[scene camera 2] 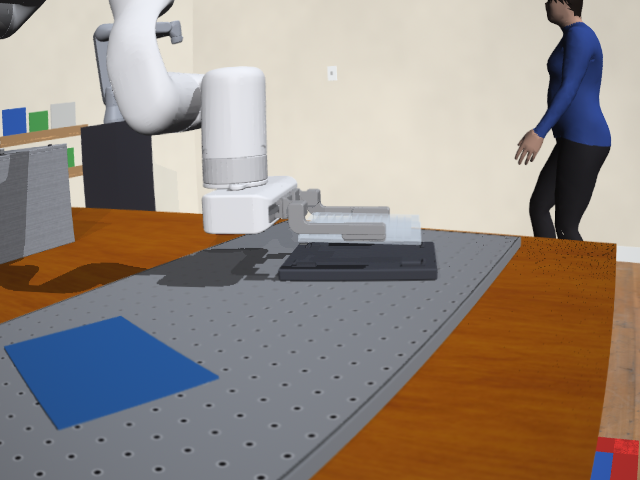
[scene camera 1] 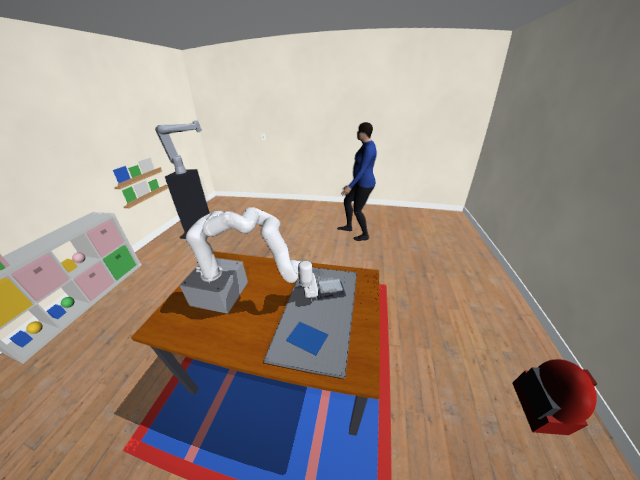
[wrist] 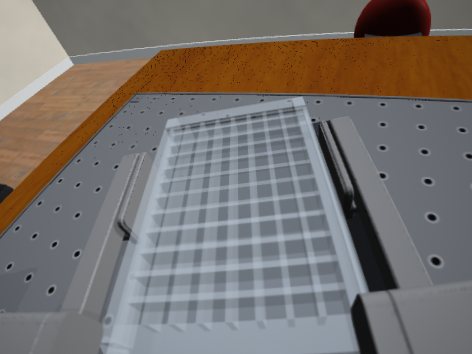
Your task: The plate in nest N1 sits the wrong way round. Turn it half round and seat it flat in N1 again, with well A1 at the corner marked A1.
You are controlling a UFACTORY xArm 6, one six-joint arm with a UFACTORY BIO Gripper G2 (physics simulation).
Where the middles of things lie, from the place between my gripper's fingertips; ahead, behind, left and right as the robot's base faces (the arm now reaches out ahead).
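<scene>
Flat blue square (scene camera 2: 77, 375): 4 cm below my hand, 12 cm behind it and 34 cm to the right of it. Clear well plate (scene camera 2: 402, 229): my hand is 3 cm past it and 1 cm to the left of it.
</scene>
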